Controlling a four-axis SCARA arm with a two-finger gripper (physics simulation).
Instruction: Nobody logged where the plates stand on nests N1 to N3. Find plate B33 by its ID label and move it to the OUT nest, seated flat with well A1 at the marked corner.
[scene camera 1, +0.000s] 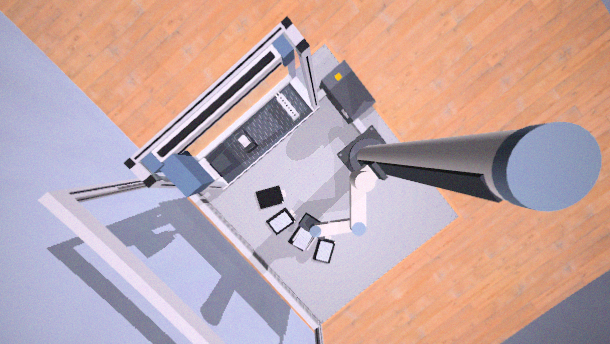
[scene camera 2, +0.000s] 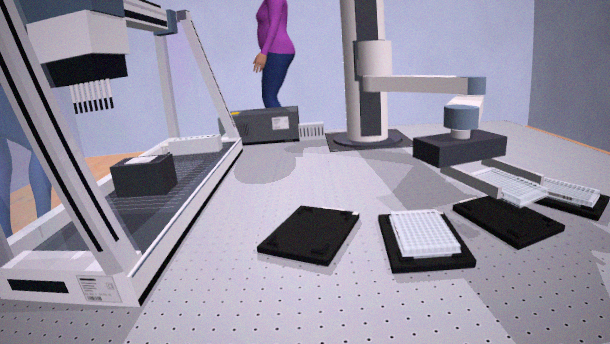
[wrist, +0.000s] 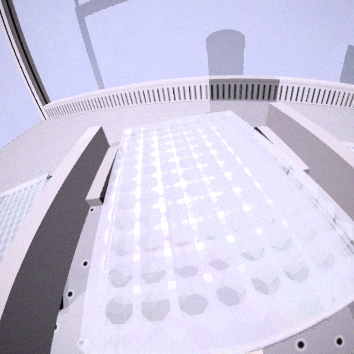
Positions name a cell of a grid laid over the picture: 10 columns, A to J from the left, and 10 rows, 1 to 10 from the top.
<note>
In view: my gripper (scene camera 2: I6), a white well plate (scene camera 2: J6) and an OUT nest (scene camera 2: I7).
My gripper shows as well in the wrist view (wrist: F4).
</note>
